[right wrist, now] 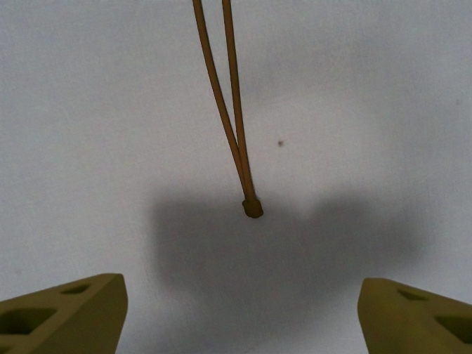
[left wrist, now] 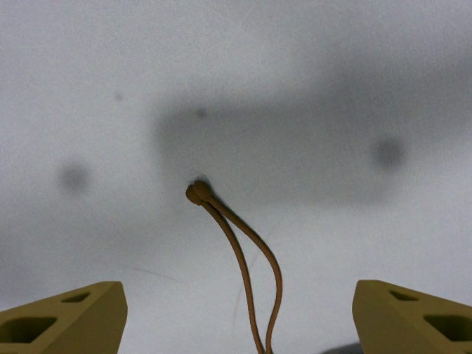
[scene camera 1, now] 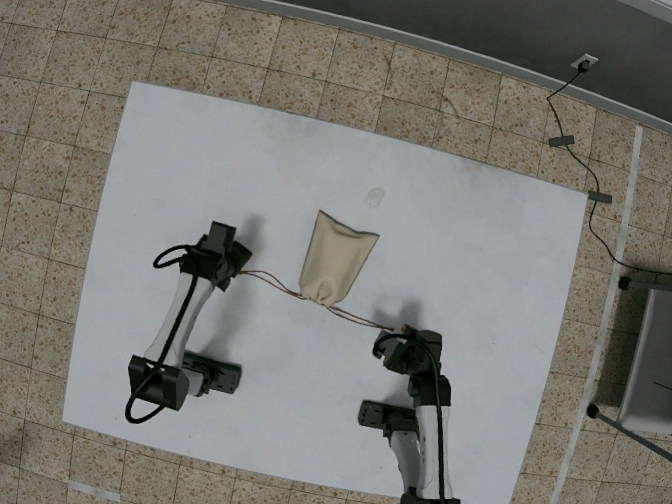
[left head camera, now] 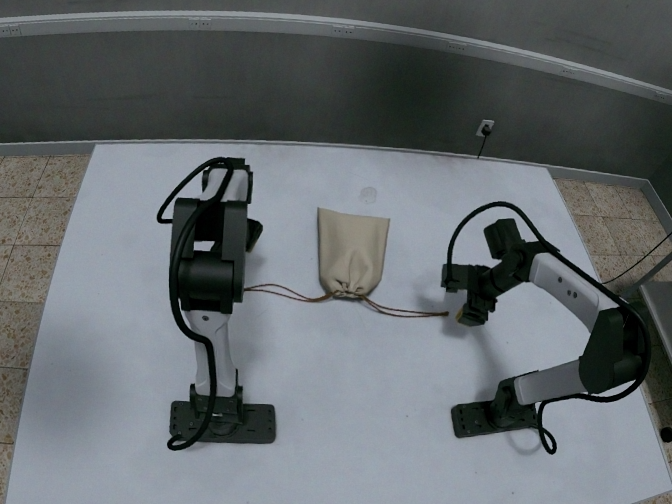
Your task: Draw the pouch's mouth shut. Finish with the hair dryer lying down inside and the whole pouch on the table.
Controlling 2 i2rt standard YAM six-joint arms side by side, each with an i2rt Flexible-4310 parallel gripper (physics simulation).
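Note:
The beige pouch [left head camera: 352,246] [scene camera 1: 335,260] lies flat on the table, its mouth gathered into tight folds at the near end. The hair dryer does not show; whether it lies inside cannot be seen. A doubled brown cord [left head camera: 314,300] [scene camera 1: 295,294] [left wrist: 201,191] runs from the mouth to the left, and another cord [left head camera: 446,313] [scene camera 1: 389,328] [right wrist: 252,207] runs to the right, both with knotted ends on the table. My left gripper [scene camera 1: 237,268] [left wrist: 239,295] is open above the left cord's end; the arm hides it in the head view. My right gripper [left head camera: 454,301] [scene camera 1: 395,344] [right wrist: 242,290] is open above the right cord's end.
The white table [left head camera: 347,390] [scene camera 1: 303,390] carries both arm bases, at its near side. A wall [left head camera: 271,86] stands behind the far table edge. A power cable on the floor and a grey chair [scene camera 1: 645,368] are off to the right.

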